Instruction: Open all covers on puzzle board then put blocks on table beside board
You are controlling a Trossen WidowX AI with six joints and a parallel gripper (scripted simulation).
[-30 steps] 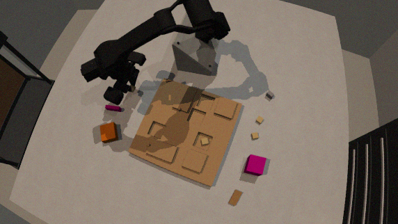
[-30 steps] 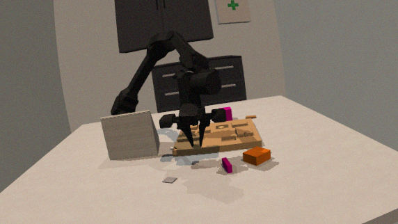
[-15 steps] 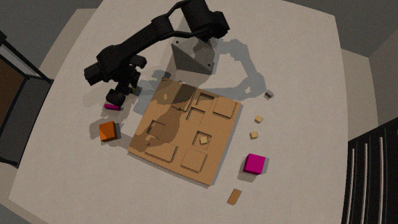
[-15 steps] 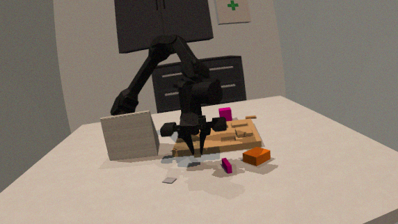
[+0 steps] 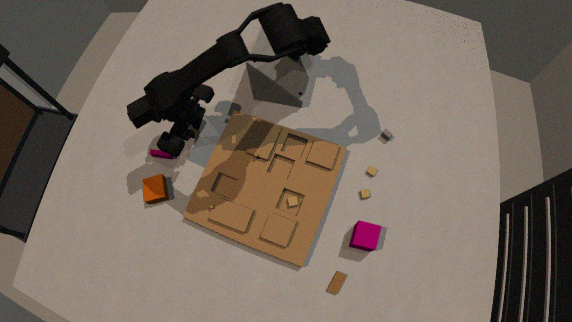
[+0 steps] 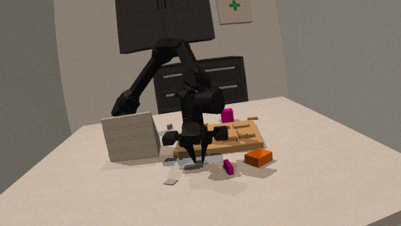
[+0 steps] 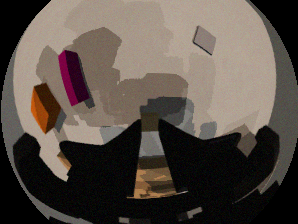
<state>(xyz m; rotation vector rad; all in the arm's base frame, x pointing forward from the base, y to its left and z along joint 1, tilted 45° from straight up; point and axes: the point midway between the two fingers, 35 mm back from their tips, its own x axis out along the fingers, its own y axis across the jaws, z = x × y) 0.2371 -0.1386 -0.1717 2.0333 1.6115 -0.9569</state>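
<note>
My gripper tip is 12 cm short of the tan puzzle board, 22 cm to the right of it and 1 cm below it. Also, from my gripper tip: magenta bar: 7 cm ahead, 8 cm to the right; orange block: 16 cm ahead, 7 cm to the right, 1 cm above; grey tile: 10 cm behind, 8 cm to the right, 1 cm below.
</note>
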